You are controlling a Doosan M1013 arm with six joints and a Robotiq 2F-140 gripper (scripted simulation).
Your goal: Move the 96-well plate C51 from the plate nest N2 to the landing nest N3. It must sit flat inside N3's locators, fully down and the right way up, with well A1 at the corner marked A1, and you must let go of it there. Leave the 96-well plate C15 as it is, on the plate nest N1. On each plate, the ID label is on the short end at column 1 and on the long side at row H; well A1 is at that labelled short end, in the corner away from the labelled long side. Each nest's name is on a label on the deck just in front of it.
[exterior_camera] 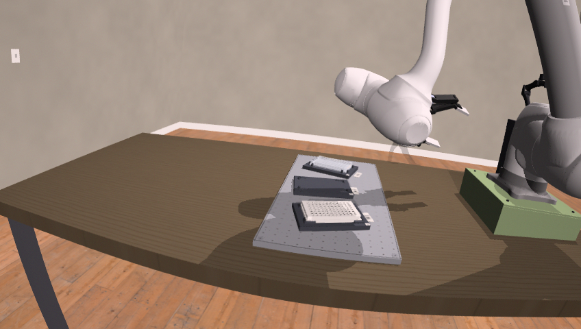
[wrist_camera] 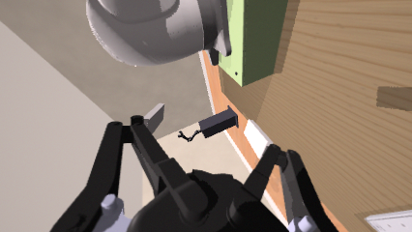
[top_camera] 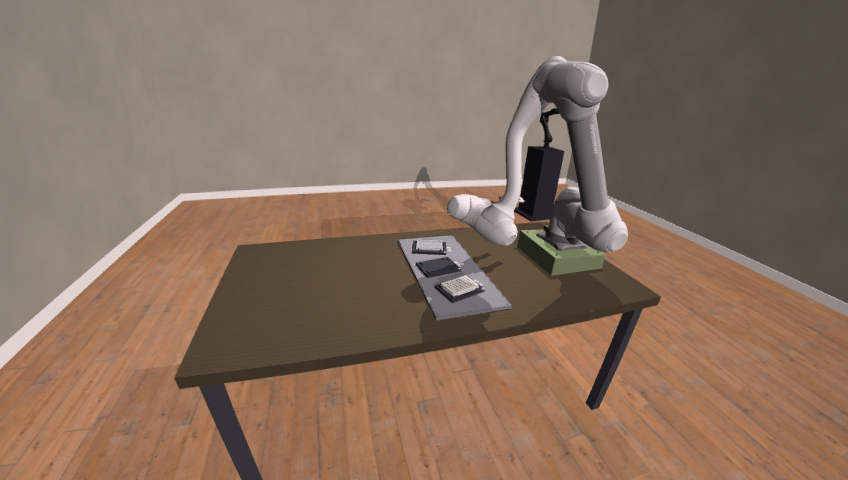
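My hand is 360 mm short of the nest N2, 210 mm above it and 120 mm to the left of it. Also, from my hand: N3 label (290 mm ahead, 210 mm below, 60 mm to the left); N1 label (280 mm ahead, 230 mm to the left, 210 mm below); N2 label (270 mm ahead, 210 mm below, 90 mm to the right).
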